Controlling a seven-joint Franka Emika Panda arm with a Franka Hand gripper.
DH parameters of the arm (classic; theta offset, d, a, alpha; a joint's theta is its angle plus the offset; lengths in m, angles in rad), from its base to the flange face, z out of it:
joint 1: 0 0.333 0 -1.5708
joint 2: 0 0 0 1.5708
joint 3: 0 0.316 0.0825 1.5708
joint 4: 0 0 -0.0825 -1.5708
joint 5: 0 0.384 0 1.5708
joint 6: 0 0 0.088 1.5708
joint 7: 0 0.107 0 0
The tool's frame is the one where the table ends.
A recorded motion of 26 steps. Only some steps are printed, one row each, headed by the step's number.
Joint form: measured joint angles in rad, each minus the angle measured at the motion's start. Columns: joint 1, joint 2, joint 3, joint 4, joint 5, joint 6, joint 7.
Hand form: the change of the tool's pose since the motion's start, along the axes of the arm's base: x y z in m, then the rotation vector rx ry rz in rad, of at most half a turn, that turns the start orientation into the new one. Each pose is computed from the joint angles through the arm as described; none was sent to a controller.
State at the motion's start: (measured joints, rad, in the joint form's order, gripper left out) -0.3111 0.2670 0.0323 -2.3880 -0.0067 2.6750 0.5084
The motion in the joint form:
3: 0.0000 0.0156 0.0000 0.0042 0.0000 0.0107 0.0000
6: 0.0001 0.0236 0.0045 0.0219 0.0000 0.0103 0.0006
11: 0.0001 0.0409 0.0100 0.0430 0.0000 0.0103 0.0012
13: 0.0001 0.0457 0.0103 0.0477 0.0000 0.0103 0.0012
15: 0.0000 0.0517 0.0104 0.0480 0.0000 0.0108 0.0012
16: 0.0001 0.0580 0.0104 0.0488 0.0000 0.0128 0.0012
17: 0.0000 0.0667 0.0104 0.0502 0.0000 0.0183 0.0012
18: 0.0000 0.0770 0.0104 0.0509 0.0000 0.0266 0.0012
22: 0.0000 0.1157 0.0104 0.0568 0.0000 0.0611 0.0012
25: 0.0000 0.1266 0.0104 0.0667 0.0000 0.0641 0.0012
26: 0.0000 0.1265 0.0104 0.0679 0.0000 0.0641 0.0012
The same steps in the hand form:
3: 0.0009 -0.0002 -0.0055 0.0007 0.0005 -0.0001
6: 0.0074 0.0004 -0.0035 -0.0004 -0.0089 0.0036
11: 0.0143 0.0015 -0.0052 0.0008 -0.0132 0.0080
13: 0.0156 0.0013 -0.0060 0.0011 -0.0132 0.0082
15: 0.0150 0.0015 -0.0090 0.0028 -0.0083 0.0082
16: 0.0147 0.0017 -0.0118 0.0040 -0.0050 0.0082
17: 0.0147 0.0017 -0.0154 0.0049 -0.0034 0.0080
18: 0.0144 0.0018 -0.0197 0.0057 -0.0023 0.0079
22: 0.0148 0.0019 -0.0347 0.0069 -0.0044 0.0074
25: 0.0174 0.0012 -0.0369 0.0068 -0.0065 0.0072
26: 0.0179 0.0010 -0.0365 0.0064 -0.0077 0.0072

